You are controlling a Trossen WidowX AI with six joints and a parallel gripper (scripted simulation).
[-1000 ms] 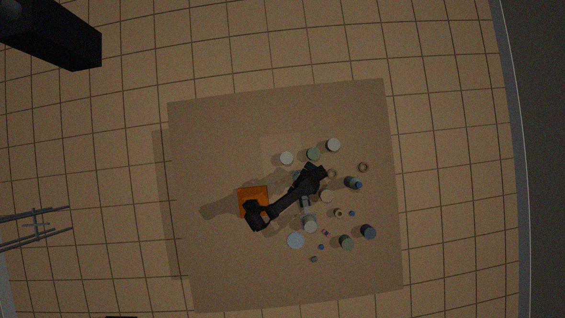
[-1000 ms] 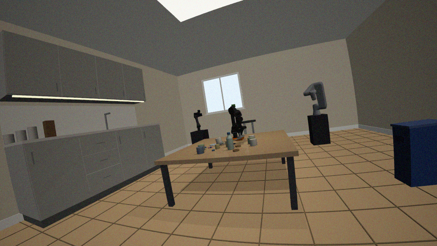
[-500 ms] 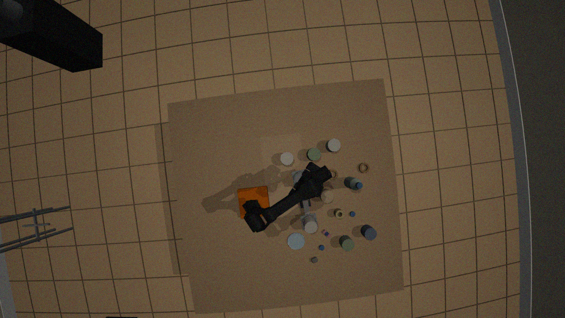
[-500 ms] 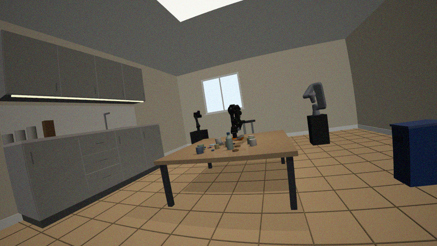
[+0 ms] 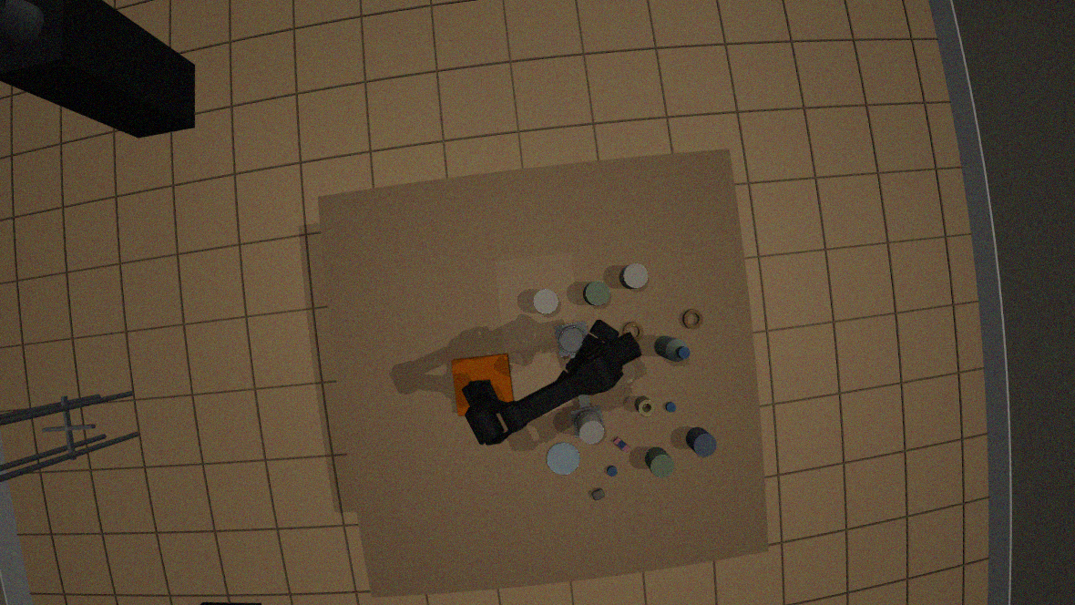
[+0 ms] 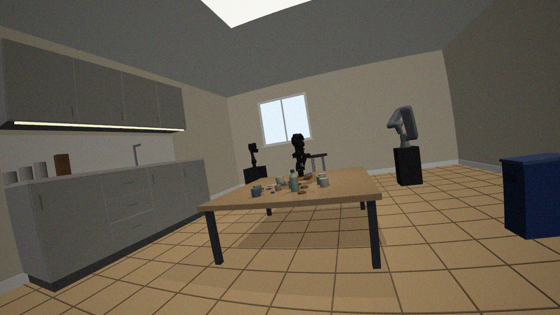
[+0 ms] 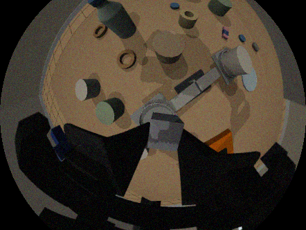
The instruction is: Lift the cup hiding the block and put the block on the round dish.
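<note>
Now: gripper tip 340 mm to the left of the round light-blue dish, 160 mm above it and 70 mm past it. Round my gripper tip: grey balance: 130 mm below, 90 mm to the right; then grey block: 10 mm above; then tan cylinder: 130 mm below, 100 mm ahead, 90 mm to the right.
</note>
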